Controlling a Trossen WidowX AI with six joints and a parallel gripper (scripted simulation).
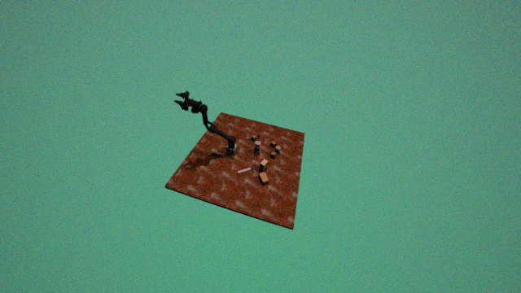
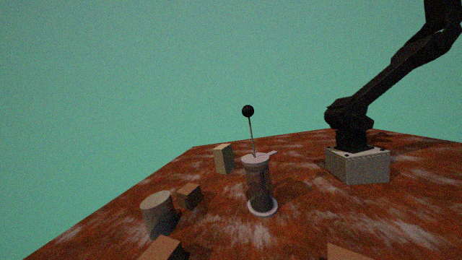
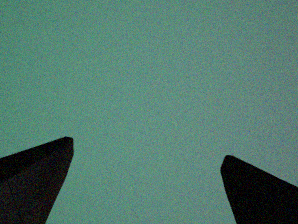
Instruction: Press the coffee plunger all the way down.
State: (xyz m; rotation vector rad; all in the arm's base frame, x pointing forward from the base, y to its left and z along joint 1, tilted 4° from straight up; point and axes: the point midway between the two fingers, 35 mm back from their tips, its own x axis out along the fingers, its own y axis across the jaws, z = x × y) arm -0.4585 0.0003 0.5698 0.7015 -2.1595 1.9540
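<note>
The coffee press is 760 mm ahead of my gripper tip, 70 mm to the left of it and 570 mm below it.
</note>
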